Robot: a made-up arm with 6 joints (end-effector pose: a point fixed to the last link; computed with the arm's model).
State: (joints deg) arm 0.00 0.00 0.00 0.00 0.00 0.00
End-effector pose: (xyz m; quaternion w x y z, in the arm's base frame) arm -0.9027 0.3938 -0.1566 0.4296 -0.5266 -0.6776 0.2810
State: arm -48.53 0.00 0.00 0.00 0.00 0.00
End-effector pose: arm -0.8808 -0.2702 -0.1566 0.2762 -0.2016 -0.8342 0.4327
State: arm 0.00 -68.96 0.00 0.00 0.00 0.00
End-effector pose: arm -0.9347 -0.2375 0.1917 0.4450 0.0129 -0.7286 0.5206
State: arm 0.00 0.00 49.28 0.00 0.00 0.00
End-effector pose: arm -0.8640 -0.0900 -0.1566 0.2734 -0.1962 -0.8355 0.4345
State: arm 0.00 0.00 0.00 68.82 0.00 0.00
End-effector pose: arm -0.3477 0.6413 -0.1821 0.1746 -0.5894 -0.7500 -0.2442
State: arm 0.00 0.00 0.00 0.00 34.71 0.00
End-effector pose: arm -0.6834 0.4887 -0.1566 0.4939 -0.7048 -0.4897 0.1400
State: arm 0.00 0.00 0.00 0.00 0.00 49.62
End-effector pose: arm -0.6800 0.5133 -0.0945 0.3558 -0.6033 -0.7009 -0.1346
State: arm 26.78 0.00 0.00 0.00 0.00 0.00
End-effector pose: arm -0.6838 0.6975 -0.1566 0.4830 -0.6692 -0.5372 0.1738
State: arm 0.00 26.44 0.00 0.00 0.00 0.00
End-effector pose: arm -0.6814 0.5402 -0.2774 0.3815 -0.6933 -0.5910 0.1568
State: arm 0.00 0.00 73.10 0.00 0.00 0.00
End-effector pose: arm -0.7060 -0.2710 -0.1566 0.1778 -0.0195 -0.8580 0.4815
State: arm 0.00 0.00 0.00 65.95 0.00 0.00
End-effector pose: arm -0.3706 0.6356 -0.1952 0.1872 -0.5910 -0.7523 -0.2227
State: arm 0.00 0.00 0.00 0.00 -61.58 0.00
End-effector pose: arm -1.0324 0.0049 -0.1566 0.2252 -0.1056 -0.8517 0.4613
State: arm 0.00 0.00 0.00 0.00 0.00 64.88
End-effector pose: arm -0.6186 0.5220 -0.0404 0.3189 -0.6046 -0.6816 -0.2610
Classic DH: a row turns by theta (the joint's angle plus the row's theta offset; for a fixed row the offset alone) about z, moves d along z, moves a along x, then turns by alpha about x. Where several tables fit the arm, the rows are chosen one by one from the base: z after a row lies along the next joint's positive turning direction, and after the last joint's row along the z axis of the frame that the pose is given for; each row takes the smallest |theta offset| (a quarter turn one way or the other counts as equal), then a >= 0, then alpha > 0; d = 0 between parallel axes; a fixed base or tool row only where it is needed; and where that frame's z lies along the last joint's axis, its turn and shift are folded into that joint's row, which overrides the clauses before.
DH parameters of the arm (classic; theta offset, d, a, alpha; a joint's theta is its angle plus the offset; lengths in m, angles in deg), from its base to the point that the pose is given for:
base (fixed): -28.98 0 -0.1775 180
joint 1: -9.96 -0.2075 -0.2095 -29.84
joint 2: 0 -0.0738 -0.0154 -150.16
joint 3: 42.36 -0.0967 -0.0997 106.28
joint 4: 0 -0.0187 -0.2033 73.72
joint 5: -12.42 0.2025 0.0143 -61.92
joint 6: -44.34 -0.2145 0.1788 106.35
tool (fixed): -63.38 0.264 0 0

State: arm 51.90 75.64 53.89 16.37 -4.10 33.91
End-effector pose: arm -0.0784 0.4006 -0.3585 0.0371 0.9248 0.3664 0.0954
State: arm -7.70 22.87 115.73 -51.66 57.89 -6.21
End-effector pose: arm -0.3206 -0.3536 0.0128 0.1596 0.3585 0.6301 -0.6700
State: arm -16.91 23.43 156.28 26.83 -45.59 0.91
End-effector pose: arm 0.1467 -0.1803 -0.2574 0.2585 -0.7661 0.5029 -0.3055
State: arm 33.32 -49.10 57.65 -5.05 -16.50 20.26
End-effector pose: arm -0.7859 -0.1190 -0.0491 0.3723 0.1413 -0.8710 0.2875
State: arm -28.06 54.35 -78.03 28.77 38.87 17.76
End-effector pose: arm 0.0946 0.0321 0.0914 0.0613 -0.7376 0.1794 -0.6481
